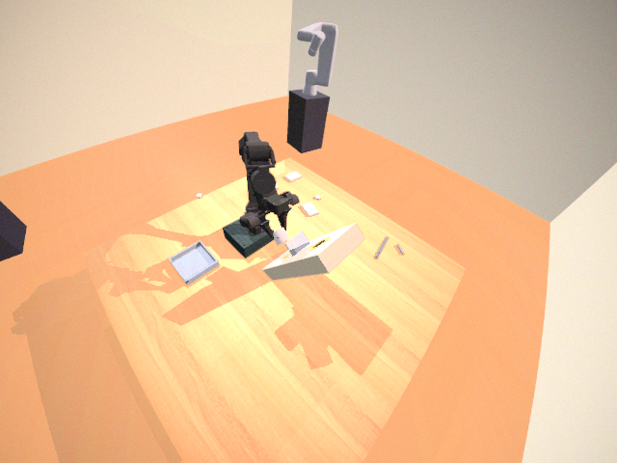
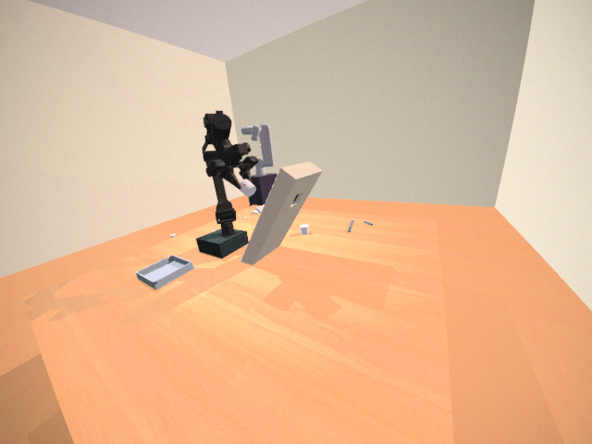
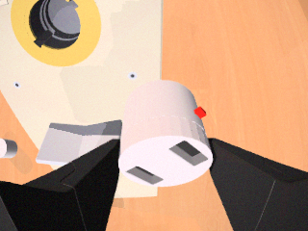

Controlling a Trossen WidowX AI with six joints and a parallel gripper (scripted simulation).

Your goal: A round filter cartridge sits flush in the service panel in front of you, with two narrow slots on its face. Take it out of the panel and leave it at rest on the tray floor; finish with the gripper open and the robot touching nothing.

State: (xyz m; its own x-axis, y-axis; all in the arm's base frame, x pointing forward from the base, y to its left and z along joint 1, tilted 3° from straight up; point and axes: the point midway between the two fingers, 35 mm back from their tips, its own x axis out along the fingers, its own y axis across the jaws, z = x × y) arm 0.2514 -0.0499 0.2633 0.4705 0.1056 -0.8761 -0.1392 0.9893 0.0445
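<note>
Right now my gripper tip is 300 mm above the grey-blue tray, 270 mm past it and 260 mm to the left of it. The rest, counted from my gripper tip: round filter cartridge right at my gripper tip.
</note>
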